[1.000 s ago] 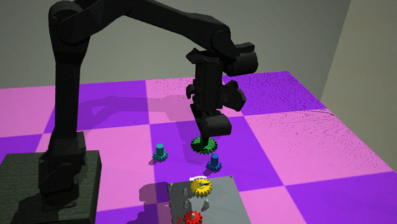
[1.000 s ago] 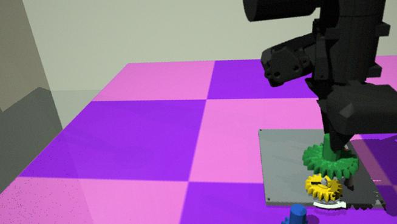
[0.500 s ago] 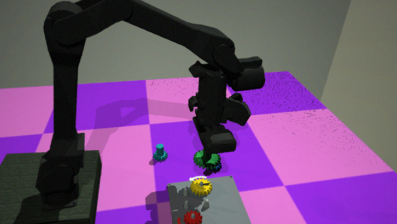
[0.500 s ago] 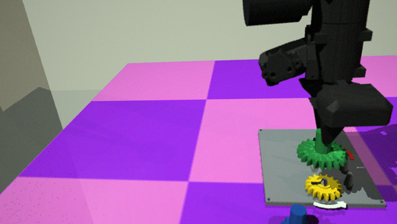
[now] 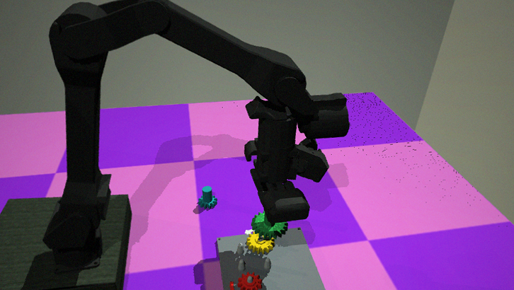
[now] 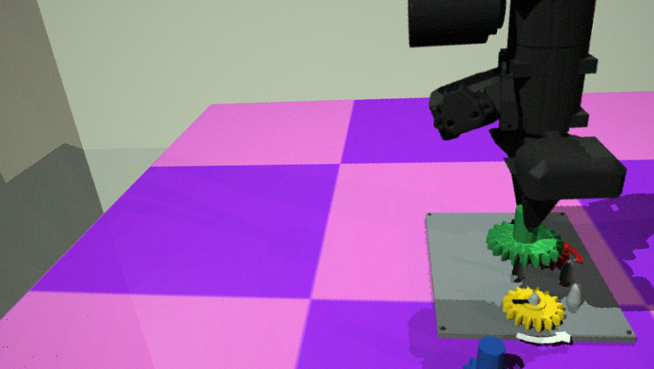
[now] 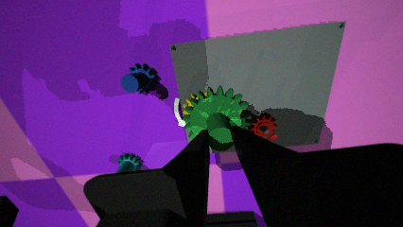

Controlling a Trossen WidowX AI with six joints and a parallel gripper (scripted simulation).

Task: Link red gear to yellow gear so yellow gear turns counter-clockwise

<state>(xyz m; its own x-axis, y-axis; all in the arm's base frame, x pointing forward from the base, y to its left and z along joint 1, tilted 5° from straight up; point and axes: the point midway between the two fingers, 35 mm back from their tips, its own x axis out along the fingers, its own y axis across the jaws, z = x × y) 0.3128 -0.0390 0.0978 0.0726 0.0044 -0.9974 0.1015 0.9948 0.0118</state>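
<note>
The red gear is 60 mm behind my gripper tip, 60 mm to the right of it and 80 mm below it. Round my gripper tip: yellow gear (10 mm behind, 20 mm to the left, 80 mm below); green gear (10 mm below); white arrow (10 mm behind, 50 mm to the left, 90 mm below).
</note>
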